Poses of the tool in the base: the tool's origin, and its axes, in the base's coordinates. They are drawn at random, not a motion.
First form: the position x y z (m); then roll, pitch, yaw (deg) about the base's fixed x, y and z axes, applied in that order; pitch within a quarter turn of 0, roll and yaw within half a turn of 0.
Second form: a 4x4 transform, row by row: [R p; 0 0 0 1], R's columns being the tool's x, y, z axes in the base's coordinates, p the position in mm. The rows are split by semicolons. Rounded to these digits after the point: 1 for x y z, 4 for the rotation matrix.
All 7 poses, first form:
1: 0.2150 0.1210 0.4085 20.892 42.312 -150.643
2: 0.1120 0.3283 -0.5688 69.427 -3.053 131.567
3: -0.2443 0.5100 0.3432 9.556 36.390 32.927
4: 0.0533 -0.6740 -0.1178 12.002 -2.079 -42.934
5: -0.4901 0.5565 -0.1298 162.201 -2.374 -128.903
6: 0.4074 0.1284 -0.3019 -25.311 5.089 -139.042
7: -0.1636 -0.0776 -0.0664 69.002 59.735 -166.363
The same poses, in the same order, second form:
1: -0.6445 0.2488 -0.7230 215.0; -0.3625 -0.9320 0.0025 121.0; -0.6732 0.2637 0.6909 408.5; 0 0 0 1
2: -0.6626 -0.2298 0.7129 112.0; 0.7471 -0.2705 0.6072 328.3; 0.0533 0.9349 0.3509 -568.8; 0 0 0 1
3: 0.6757 -0.4534 0.5813 -244.3; 0.4376 0.8813 0.1787 510.0; -0.5933 0.1336 0.7938 343.2; 0 0 0 1
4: 0.7317 0.6607 -0.1676 53.3; -0.6807 0.7213 -0.1281 -674.0; 0.0363 0.2078 0.9775 -117.8; 0 0 0 1
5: -0.6275 -0.7330 -0.2627 -490.1; -0.7775 0.6078 0.1613 556.5; 0.0414 0.3054 -0.9513 -129.8; 0 0 0 1
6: -0.7522 0.6212 0.2197 407.4; -0.6529 -0.6578 -0.3754 128.4; -0.0887 -0.4258 0.9004 -301.9; 0 0 0 1
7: -0.4898 -0.6991 -0.5209 -163.6; -0.1188 -0.5383 0.8343 -77.6; -0.8637 0.4705 0.1806 -66.4; 0 0 0 1
